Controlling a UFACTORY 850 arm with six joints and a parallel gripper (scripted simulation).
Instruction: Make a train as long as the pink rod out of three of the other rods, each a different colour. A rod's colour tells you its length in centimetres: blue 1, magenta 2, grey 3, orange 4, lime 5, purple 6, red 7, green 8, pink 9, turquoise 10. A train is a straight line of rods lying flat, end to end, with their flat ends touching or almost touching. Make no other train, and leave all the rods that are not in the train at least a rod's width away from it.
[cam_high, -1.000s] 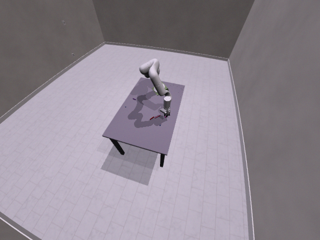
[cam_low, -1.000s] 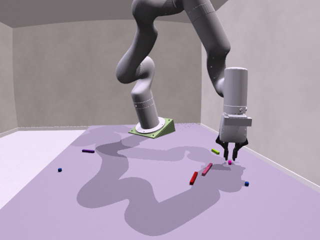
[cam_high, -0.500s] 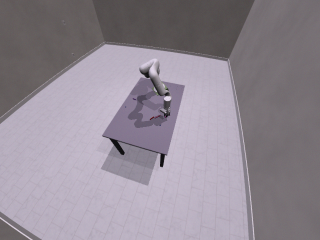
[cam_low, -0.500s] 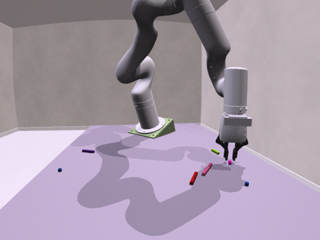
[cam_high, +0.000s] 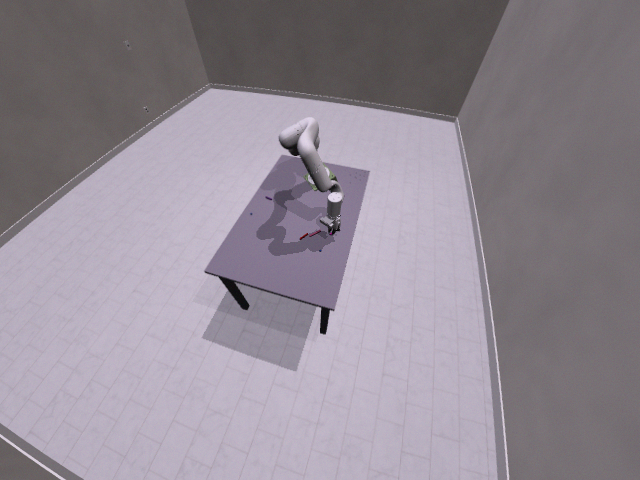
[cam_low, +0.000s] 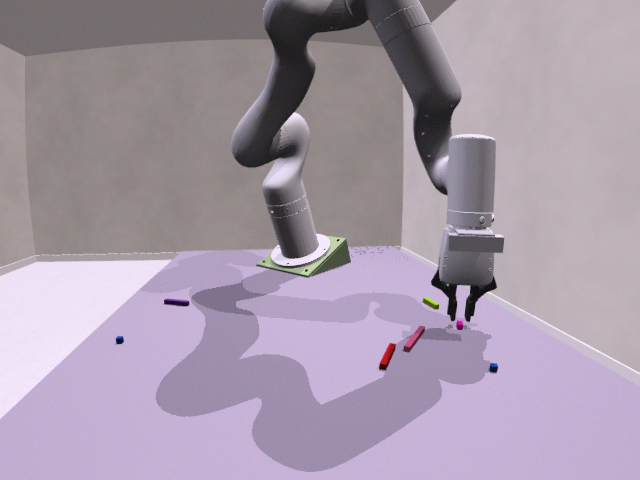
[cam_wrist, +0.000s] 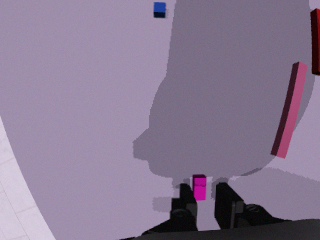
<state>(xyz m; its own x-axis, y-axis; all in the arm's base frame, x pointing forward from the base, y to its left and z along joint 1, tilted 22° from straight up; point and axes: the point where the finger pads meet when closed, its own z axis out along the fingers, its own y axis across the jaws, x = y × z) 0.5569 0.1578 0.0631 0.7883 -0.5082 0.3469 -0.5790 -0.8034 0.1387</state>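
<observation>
My hand is 3 cm above the magenta rod and 1 cm short of it. From my hand the other things lie so: pink rod 11 cm to the right, 3 cm below, 1 cm ahead; then lime rod 12 cm behind, 3 cm below, 2 cm to the left; then red rod 19 cm to the right, 4 cm ahead, 3 cm below.
</observation>
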